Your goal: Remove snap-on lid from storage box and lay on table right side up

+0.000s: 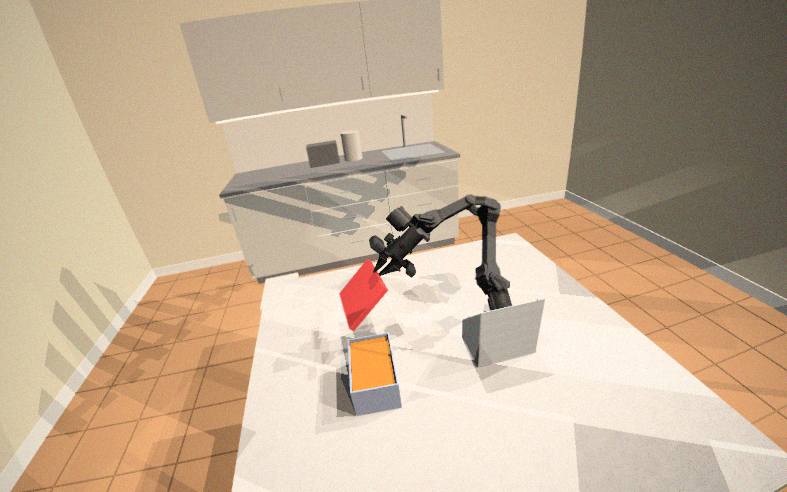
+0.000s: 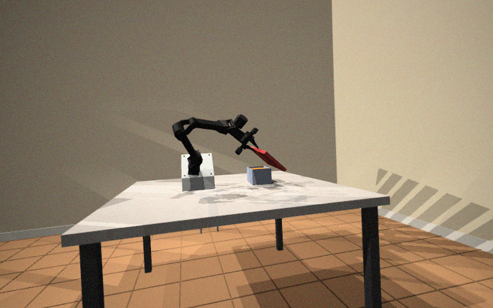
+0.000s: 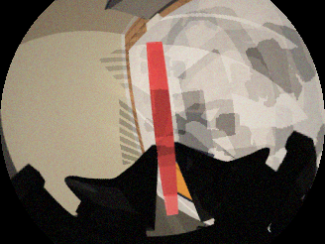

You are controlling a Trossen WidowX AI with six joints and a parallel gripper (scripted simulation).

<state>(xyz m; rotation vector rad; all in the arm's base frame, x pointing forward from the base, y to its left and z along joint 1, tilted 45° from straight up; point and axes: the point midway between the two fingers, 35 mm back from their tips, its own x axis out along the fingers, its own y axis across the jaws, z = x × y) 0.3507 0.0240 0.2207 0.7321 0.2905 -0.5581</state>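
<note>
The red lid is 6 cm ahead of my gripper tip, 5 cm below it and 2 cm to the left of it. Also, from my gripper tip: storage box 26 cm to the left, 18 cm below, 4 cm ahead.
</note>
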